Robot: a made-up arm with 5 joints.
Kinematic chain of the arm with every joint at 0, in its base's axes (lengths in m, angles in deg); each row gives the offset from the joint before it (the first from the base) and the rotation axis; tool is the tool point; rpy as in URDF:
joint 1: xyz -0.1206 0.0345 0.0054 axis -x
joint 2: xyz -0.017 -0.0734 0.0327 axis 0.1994 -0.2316 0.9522
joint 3: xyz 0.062 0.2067 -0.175 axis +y
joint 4: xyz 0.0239 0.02 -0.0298 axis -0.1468 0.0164 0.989
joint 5: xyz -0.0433 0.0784 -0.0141 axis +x
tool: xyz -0.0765 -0.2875 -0.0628 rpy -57.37 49.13 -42
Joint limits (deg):
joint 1: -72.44..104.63
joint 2: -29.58..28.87
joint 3: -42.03..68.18
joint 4: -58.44..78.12
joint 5: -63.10..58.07
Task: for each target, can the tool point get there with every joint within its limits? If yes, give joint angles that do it. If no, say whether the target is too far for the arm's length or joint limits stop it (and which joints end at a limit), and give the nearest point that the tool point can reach.
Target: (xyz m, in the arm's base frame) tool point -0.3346 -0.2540 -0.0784
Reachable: yes | joints 88.15 9.90 29.85 -26.48 29.88
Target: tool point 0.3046 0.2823 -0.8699
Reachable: no: too far | nearest point 0.1219 0.1713 -0.4779 | short by 0.447 m
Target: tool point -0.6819 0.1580 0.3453
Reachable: no: joint limits stop it (at a limit: joint 1, joint 3, joint 4) | nearest point -0.4424 0.2579 0.1279 | short by 0.339 m
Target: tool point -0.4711 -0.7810 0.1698
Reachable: no: too far | nearest point -0.3005 -0.4042 -0.0050 | short by 0.449 m
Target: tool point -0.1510 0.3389 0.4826
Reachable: no: joint limits stop it (at a limit: joint 1, joint 2, joint 3, joint 4, joint 5) | nearest point -0.2225 0.3713 0.2466 | short by 0.249 m
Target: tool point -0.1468 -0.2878 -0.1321
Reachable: yes | joints 66.50 20.65 3.40 8.97 24.39
